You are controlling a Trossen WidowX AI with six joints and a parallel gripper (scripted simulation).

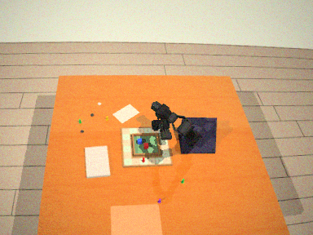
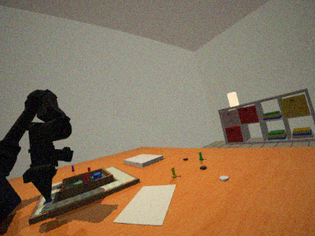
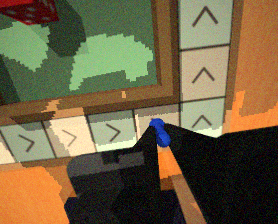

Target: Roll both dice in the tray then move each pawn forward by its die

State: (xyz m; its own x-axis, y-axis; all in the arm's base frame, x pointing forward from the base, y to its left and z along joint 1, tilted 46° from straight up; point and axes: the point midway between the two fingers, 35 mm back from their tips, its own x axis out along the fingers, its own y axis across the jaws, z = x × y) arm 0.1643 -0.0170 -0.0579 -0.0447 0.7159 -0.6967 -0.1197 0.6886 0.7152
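Now: gripper tip 10 cm short of the green tray, 8 cm to the right of it and 1 cm above it. From my gripper tip the other things lie so: white card 23 cm ahead, 18 cm to the right, 2 cm below; then red pawn 19 cm to the left, 12 cm ahead, 1 cm above; then blue pawn 1 cm above.
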